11 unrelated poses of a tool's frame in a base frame.
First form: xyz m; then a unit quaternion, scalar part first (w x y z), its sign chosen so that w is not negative.
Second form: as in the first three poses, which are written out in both.
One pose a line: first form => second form
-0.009, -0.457, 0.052, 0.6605, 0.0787, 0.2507, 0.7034 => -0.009, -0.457, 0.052, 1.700, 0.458, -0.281
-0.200, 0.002, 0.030, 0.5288, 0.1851, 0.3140, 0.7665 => -0.200, 0.002, 0.030, 2.063, 0.663, -0.371
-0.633, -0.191, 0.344, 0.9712, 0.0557, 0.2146, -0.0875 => -0.633, -0.191, 0.344, -0.214, 0.419, 0.160
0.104, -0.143, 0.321, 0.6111, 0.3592, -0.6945, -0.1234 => 0.104, -0.143, 0.321, 1.557, -1.215, 2.265
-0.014, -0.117, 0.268, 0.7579, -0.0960, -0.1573, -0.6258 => -0.014, -0.117, 0.268, -1.402, -0.119, -0.352
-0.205, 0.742, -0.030, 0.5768, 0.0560, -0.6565, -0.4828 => -0.205, 0.742, -0.030, -2.167, -0.947, -1.344
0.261, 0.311, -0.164, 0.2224, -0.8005, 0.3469, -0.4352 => 0.261, 0.311, -0.164, 0.760, 1.018, -3.038
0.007, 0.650, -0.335, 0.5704, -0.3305, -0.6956, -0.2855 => 0.007, 0.650, -0.335, -1.736, -0.650, -1.807
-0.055, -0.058, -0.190, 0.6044, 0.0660, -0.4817, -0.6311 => -0.055, -0.058, -0.190, -1.928, -0.728, -0.786
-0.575, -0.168, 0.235, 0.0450, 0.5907, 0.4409, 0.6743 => -0.575, -0.168, 0.235, -2.146, 0.990, -1.729
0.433, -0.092, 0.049, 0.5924, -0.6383, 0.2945, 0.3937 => 0.433, -0.092, 0.049, 1.021, -0.154, -1.559
